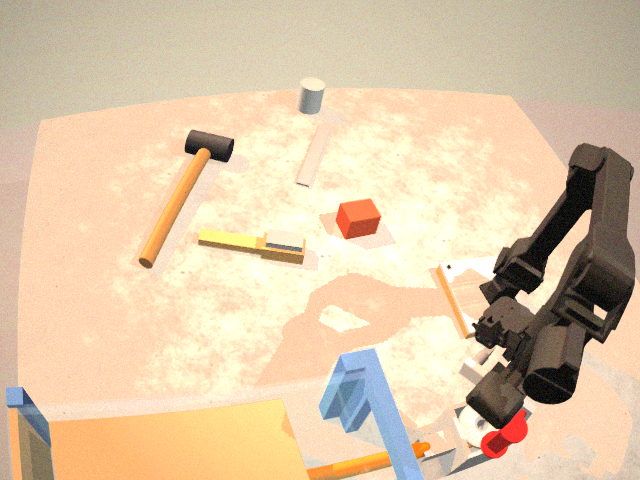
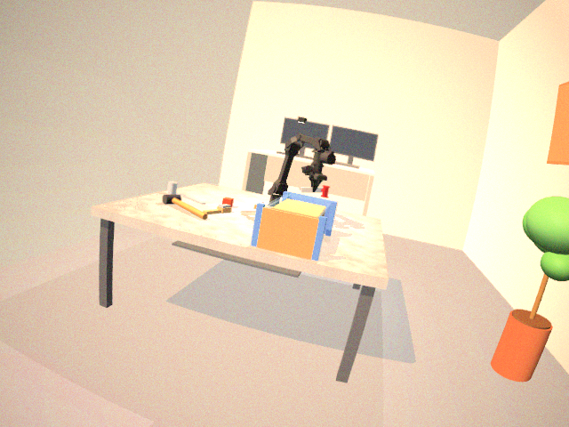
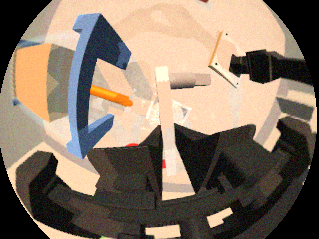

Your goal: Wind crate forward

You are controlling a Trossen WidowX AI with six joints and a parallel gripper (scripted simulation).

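My gripper tip is now 6 cm to the right of the red knob, 2 cm below it and 2 cm short of it. Also, from my gripper tip: crank handle 1 cm to the left, 1 cm above; yellow hand tool 45 cm to the right, 15 cm below, 13 cm ahead; hand winch 14 cm below, 3 cm behind, 1 cm to the left.
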